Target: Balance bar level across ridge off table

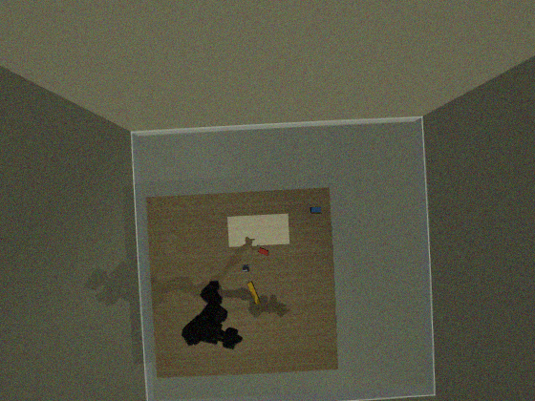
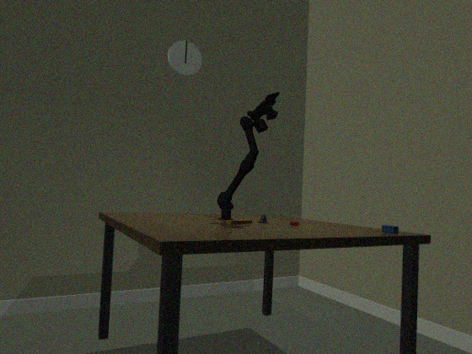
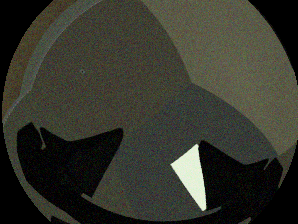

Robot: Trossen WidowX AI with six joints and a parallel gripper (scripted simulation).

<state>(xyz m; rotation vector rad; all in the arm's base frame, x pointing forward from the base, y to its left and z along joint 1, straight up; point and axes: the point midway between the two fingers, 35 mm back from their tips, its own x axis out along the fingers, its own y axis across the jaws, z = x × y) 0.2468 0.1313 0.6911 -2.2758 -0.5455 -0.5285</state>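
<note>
Right now the yellow bar is 700 mm below my gripper tip and 200 mm to the right of it. Also, from my gripper tip: blue block 690 mm below, 460 mm ahead, 360 mm to the left; red block 700 mm below, 90 mm to the left, 90 mm ahead.
</note>
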